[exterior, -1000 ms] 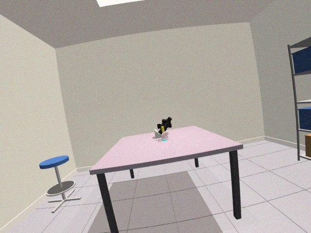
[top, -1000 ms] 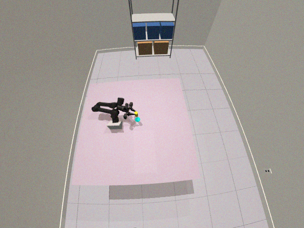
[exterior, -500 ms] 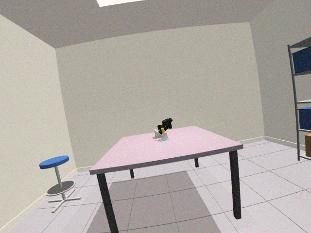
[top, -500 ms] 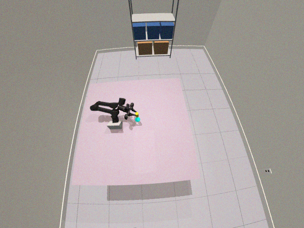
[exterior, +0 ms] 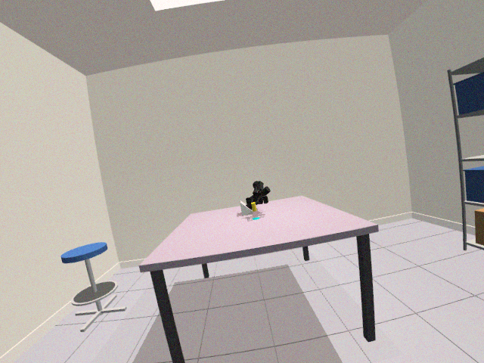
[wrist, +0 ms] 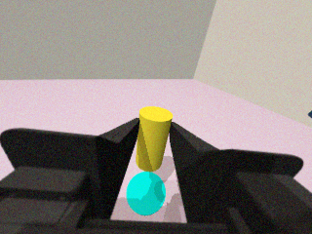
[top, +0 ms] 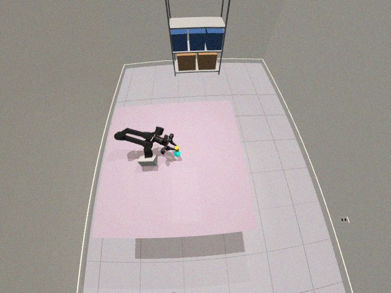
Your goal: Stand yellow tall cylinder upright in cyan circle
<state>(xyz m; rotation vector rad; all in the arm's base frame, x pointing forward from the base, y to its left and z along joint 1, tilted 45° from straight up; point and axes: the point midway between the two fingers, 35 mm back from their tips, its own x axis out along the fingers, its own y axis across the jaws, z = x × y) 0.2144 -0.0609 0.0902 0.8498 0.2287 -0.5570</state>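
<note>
Now: the cyan circle 10 mm behind my gripper tip and 120 mm below it. From my gripper tip the other things lie so: yellow tall cylinder (20 mm below).
</note>
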